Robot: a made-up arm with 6 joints. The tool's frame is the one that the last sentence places.
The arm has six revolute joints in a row. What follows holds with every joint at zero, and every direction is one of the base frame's.
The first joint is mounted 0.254 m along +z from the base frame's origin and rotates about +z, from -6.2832 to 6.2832 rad.
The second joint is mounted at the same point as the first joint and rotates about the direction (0, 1, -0.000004), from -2.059 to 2.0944 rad.
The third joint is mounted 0.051 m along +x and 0.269 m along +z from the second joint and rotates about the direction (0, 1, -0.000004), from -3.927 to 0.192 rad.
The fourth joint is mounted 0.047 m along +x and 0.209 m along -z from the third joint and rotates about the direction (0, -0.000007, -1), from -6.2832 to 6.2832 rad.
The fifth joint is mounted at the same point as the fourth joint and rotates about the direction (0, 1, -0.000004), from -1.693 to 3.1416 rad.
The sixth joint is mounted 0.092 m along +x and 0.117 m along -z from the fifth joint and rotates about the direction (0, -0.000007, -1), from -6.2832 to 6.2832 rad.
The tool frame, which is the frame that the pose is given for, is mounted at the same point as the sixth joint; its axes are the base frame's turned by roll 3.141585, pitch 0 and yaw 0 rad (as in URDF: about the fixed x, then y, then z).
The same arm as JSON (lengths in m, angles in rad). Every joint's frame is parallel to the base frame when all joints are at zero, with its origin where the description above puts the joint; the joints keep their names.
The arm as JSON. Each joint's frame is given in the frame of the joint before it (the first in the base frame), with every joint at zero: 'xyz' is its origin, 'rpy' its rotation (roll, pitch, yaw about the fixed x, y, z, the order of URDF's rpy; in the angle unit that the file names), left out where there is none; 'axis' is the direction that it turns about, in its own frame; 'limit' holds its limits. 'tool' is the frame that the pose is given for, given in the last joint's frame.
{"units": {"length": "m", "angle": "rad"}, "joints": [
  {"name": "joint 1", "type": "revolute", "origin": {"xyz": [0.0, 0.0, 0.254]}, "axis": [0.0, 0.0, 1.0], "limit": {"lower": -6.2832, "upper": 6.2832}},
  {"name": "joint 2", "type": "revolute", "origin": {"xyz": [0.0, 0.0, 0.0]}, "axis": [0.0, 1.0, 0.0], "limit": {"lower": -2.059, "upper": 2.0944}},
  {"name": "joint 3", "type": "revolute", "origin": {"xyz": [0.051, 0.0, 0.269]}, "axis": [0.0, 1.0, 0.0], "limit": {"lower": -3.927, "upper": 0.192}},
  {"name": "joint 4", "type": "revolute", "origin": {"xyz": [0.047, 0.0, -0.209]}, "axis": [0.0, 0.0, -1.0], "limit": {"lower": -6.2832, "upper": 6.2832}},
  {"name": "joint 5", "type": "revolute", "origin": {"xyz": [0.0, 0.0, 0.0]}, "axis": [0.0, 1.0, 0.0], "limit": {"lower": -1.693, "upper": 3.1416}},
  {"name": "joint 6", "type": "revolute", "origin": {"xyz": [0.092, 0.0, -0.117]}, "axis": [0.0, 0.0, -1.0], "limit": {"lower": -6.2832, "upper": 6.2832}}
], "tool": {"origin": {"xyz": [0.0, 0.0, 0.0], "rpy": [3.1416, 0.0, 0.0]}}}

